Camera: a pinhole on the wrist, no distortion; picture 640 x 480 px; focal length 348.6 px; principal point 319.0 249.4 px. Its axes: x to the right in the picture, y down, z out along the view. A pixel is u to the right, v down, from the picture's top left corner.
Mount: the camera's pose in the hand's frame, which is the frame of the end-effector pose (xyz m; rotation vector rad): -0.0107 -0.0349 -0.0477 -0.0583 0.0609 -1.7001
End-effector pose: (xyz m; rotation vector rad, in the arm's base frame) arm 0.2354 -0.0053 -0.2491 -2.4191 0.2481 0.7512
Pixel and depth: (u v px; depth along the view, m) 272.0 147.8 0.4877
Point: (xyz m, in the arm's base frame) -0.0732 0.2215 -0.5106
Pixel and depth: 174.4 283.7 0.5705
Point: 0.0328 0.1441 -0.7518
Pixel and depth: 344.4 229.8 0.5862
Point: 0.0097 0.3733 -0.5696
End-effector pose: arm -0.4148 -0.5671 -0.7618 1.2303 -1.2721 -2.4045
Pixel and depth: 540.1 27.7 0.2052
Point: -0.4109 -0.3038 -0.7382
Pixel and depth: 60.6 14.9 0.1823
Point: -0.4783 -0.5023 -0.5739
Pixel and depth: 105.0 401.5 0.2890
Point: -0.7127 -0.5767 -0.6947
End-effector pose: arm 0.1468 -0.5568 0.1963 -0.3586 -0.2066 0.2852
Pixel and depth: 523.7 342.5 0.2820
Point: 0.1994 -0.6543 0.4934
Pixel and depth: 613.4 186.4 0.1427
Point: 0.1200 -0.6754 0.3356
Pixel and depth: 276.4 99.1 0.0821
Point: 0.1066 -0.5758 0.2321
